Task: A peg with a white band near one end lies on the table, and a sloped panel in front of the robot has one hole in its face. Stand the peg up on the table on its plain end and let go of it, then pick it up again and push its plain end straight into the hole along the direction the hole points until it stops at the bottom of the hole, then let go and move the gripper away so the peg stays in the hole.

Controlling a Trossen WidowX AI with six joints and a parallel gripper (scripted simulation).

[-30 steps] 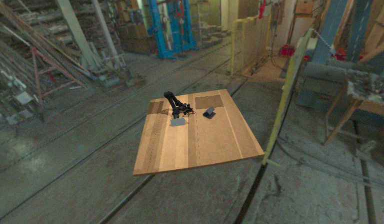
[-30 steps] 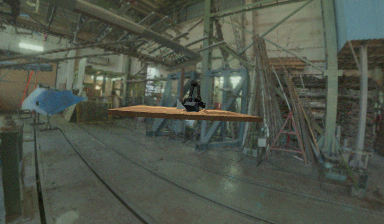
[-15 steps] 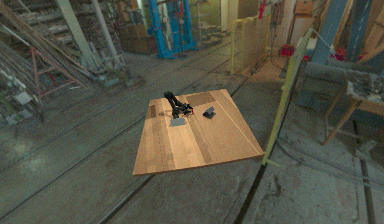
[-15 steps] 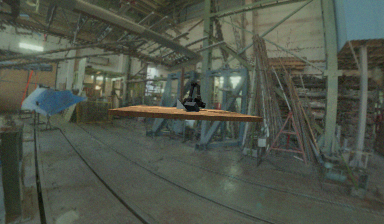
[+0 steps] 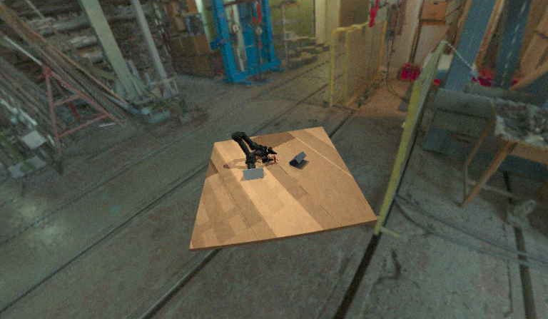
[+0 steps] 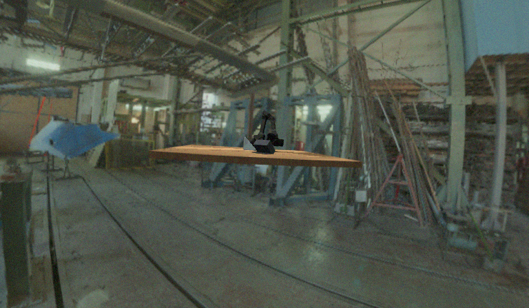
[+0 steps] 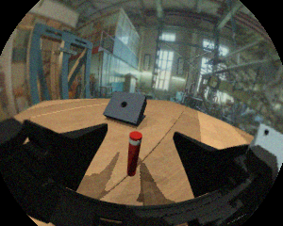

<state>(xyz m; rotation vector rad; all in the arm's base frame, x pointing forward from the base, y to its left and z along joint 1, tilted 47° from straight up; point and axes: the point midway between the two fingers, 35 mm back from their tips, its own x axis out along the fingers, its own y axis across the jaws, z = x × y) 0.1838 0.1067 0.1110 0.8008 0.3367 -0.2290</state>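
My gripper tip is 1 cm past the red peg, 1 cm to the right of it and 2 cm above it. Also, from my gripper tip: dark sloped panel (21 cm ahead, 2 cm to the right, 3 cm below).
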